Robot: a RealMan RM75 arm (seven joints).
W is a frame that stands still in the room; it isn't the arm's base.
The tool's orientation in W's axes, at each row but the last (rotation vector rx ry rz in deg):
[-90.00, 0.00, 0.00]
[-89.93, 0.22, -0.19]
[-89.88, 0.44, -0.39]
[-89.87, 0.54, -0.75]
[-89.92, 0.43, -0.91]
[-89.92, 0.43, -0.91]
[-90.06, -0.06, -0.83]
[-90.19, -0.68, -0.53]
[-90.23, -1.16, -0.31]
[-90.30, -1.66, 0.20]
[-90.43, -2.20, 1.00]
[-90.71, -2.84, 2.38]
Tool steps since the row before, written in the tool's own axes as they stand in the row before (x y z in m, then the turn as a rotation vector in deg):
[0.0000, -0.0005, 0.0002, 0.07, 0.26, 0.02]
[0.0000, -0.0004, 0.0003, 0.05, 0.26, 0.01]
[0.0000, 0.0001, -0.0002, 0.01, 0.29, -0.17]
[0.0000, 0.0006, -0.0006, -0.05, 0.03, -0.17]
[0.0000, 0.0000, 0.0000, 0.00, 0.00, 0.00]
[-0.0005, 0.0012, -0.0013, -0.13, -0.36, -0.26]
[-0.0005, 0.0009, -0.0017, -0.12, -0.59, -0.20]
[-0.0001, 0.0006, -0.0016, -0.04, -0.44, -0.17]
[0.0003, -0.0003, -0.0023, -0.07, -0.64, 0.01]
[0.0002, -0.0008, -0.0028, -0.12, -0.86, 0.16]
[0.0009, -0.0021, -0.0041, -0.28, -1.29, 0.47]
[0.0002, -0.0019, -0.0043, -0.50, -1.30, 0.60]
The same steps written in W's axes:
[0.0000, 0.0002, 0.0005, 0.07, 0.02, -0.26]
[0.0000, 0.0003, 0.0004, 0.05, 0.01, -0.26]
[0.0000, -0.0002, -0.0001, 0.01, -0.17, -0.29]
[0.0000, -0.0006, -0.0006, -0.05, -0.17, -0.03]
[0.0000, 0.0000, 0.0000, 0.00, 0.00, 0.00]
[-0.0005, -0.0013, -0.0012, -0.14, -0.26, 0.36]
[-0.0005, -0.0017, -0.0009, -0.13, -0.20, 0.59]
[-0.0001, -0.0016, -0.0006, -0.05, -0.17, 0.44]
[0.0003, -0.0023, 0.0003, -0.08, 0.01, 0.64]
[0.0002, -0.0028, 0.0008, -0.14, 0.16, 0.86]
[0.0010, -0.0040, 0.0021, -0.31, 0.47, 1.28]
[0.0004, -0.0043, 0.0020, -0.54, 0.59, 1.29]

